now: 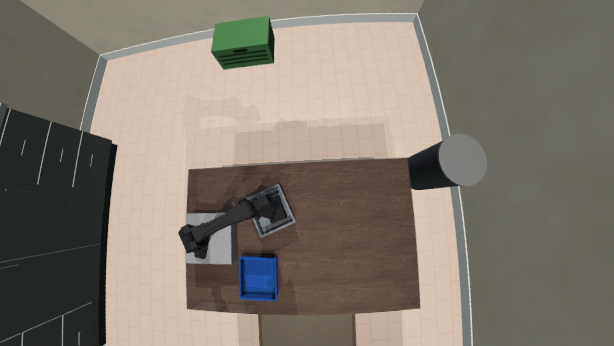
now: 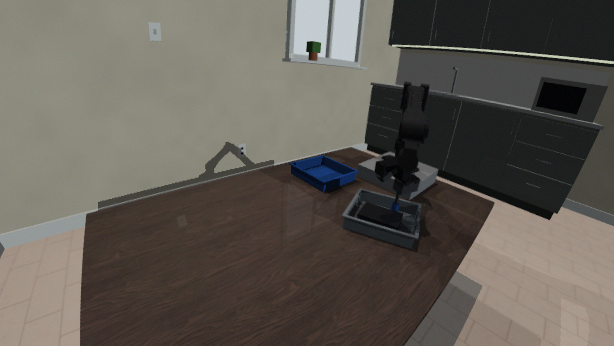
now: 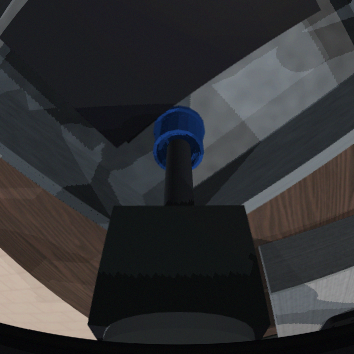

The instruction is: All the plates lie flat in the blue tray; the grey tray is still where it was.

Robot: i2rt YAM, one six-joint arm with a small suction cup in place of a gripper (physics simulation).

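Places are measured from the arm's base along level axes (x ahead, y left, z up), in millimetres.
Where they show: end effector, tool point: [image 2: 394,209] [image 3: 178,128]; arm's base, origin of the base link: [image 1: 203,241].
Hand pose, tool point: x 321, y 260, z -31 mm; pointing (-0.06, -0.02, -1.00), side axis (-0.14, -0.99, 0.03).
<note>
Things, the pixels of their centre, and the offset from my tool point. Level surfaces: height alone.
- grey tray, body centre: [image 3: 178,45] [image 2: 383,215] [image 1: 270,210] dx +45, dy -7, dz -16 mm
- dark wooden table, its level: dz -42 mm
- blue tray, body centre: [image 2: 323,171] [image 1: 258,277] dx +42, dy -410, dz -16 mm
The grey tray [image 1: 293,220] [image 2: 378,235] [image 3: 298,168] stands on the dark wooden table [image 1: 351,241] [image 2: 214,258] in front of the arm's base. A dark, flat, square plate [image 1: 281,211] [image 2: 377,215] [image 3: 140,53] lies inside it. My blue suction cup [image 2: 395,208] [image 3: 179,130] is low inside the grey tray, at the plate's near corner. It carries nothing; I cannot tell if it touches the plate. The blue tray [image 1: 242,279] [image 2: 324,183] stands apart on the table beside the base, and no plate shows in it.
The arm stands on a grey base block [image 1: 218,247] [image 2: 425,176] at the table's edge. Black cabinets [image 1: 42,215] [image 2: 494,141] run behind the base. A green crate [image 1: 242,42] and a dark cylinder [image 1: 446,163] stand on the floor, away from the trays.
</note>
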